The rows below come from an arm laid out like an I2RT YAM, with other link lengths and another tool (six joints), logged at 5 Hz.
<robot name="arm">
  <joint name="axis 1" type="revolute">
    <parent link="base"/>
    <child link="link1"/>
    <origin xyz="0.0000 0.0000 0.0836" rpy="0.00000 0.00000 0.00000"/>
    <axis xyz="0 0 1"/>
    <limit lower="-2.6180" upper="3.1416"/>
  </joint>
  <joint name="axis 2" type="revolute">
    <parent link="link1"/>
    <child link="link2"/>
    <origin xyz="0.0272 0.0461 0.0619" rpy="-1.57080 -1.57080 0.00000"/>
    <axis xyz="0 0 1"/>
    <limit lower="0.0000" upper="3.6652"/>
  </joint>
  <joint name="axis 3" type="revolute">
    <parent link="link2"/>
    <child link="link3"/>
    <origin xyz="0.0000 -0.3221 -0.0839" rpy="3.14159 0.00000 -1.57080"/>
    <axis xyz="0 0 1"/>
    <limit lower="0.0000" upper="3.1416"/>
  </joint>
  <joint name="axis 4" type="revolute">
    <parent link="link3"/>
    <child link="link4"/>
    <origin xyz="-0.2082 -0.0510 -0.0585" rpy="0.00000 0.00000 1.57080"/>
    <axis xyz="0 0 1"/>
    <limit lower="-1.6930" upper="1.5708"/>
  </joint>
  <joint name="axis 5" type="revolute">
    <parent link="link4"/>
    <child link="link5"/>
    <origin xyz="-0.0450 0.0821 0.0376" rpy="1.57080 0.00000 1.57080"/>
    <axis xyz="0 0 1"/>
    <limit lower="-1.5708" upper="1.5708"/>
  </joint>
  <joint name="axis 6" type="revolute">
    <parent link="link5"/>
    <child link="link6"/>
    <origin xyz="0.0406 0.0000 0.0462" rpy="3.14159 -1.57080 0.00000"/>
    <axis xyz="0 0 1"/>
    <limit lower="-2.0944" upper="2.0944"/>
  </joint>
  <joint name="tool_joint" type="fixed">
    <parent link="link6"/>
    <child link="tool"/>
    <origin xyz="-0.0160 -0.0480 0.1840" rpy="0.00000 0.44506 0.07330"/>
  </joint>
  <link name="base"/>
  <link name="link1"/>
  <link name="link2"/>
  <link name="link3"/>
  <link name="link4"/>
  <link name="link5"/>
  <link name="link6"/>
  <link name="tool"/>
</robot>
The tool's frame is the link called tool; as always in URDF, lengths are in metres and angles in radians.
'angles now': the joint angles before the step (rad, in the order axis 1, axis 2, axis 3, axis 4, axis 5, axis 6). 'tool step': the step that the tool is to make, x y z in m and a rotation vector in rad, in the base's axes. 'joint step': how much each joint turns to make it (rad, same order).
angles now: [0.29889 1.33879 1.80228 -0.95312 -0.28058 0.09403]
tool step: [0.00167 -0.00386 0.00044 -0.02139 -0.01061 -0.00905]
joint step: [0.00001 -0.00002 -0.00004 -0.00073 0.01909 -0.01715]
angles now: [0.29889 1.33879 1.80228 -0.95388 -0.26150 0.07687]
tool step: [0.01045 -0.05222 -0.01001 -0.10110 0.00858 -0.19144]
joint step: [-0.02138 0.00612 -0.00188 -0.02900 0.19454 0.00037]
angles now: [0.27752 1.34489 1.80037 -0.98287 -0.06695 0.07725]
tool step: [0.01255 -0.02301 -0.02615 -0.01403 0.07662 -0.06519]
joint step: [-0.06521 0.04883 -0.00117 -0.02744 -0.00265 0.00421]
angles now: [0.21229 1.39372 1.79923 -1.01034 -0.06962 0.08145]
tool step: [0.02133 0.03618 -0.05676 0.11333 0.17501 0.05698]
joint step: [0.00153 0.12323 -0.00381 -0.00915 -0.13542 0.08163]
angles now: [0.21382 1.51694 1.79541 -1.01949 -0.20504 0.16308]
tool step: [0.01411 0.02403 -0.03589 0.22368 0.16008 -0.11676]
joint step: [0.00001 0.09002 0.00002 0.04804 -0.09040 0.27162]
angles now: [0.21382 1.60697 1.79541 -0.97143 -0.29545 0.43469]
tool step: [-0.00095 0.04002 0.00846 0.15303 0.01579 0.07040]
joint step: [0.01105 0.01108 0.00005 0.05605 -0.14840 0.07476]
